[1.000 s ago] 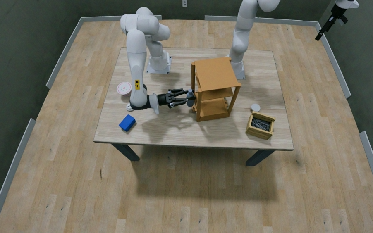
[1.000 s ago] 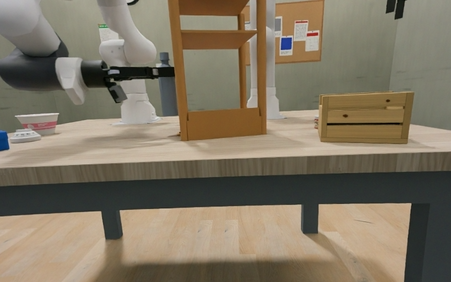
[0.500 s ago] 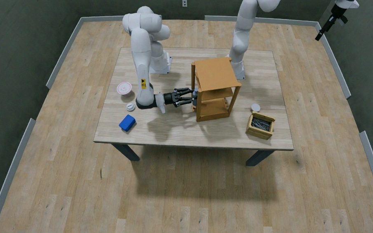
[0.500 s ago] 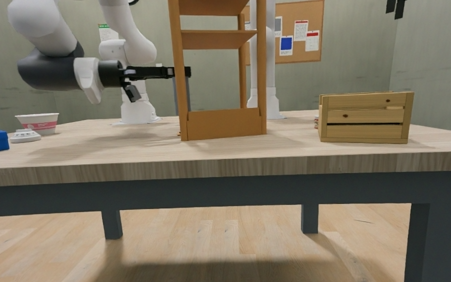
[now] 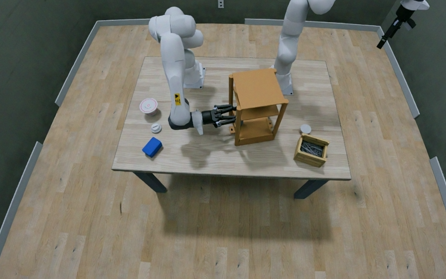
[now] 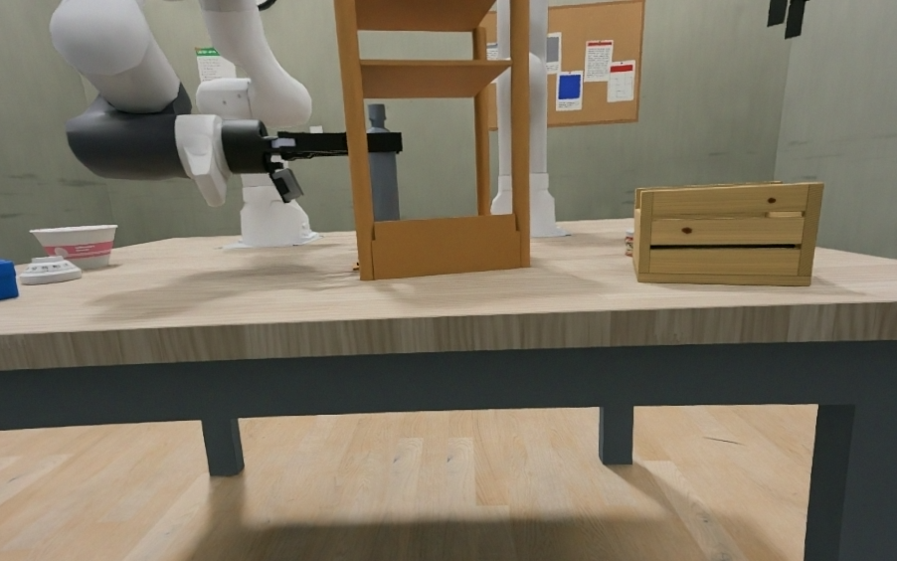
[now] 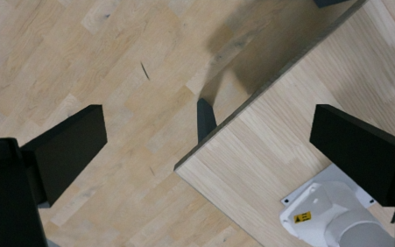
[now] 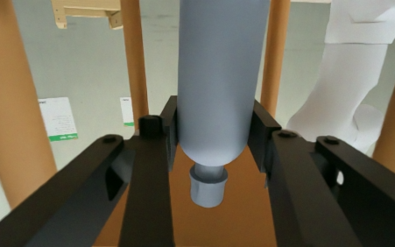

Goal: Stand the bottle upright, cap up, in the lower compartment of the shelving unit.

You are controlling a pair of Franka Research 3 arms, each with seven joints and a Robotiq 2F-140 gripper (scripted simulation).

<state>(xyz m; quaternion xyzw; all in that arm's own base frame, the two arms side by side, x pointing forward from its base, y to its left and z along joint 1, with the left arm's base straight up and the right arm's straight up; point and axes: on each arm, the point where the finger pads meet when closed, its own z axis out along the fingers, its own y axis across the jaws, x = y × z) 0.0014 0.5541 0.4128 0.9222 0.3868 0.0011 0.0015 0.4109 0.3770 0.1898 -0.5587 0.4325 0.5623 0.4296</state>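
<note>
My right gripper is now 20 mm past the orange-brown shelving unit and 70 mm to the right of it. Also, from my right hand: blue box (190 mm ahead, 510 mm to the right, 160 mm below); then blue-grey bottle (10 mm below).
</note>
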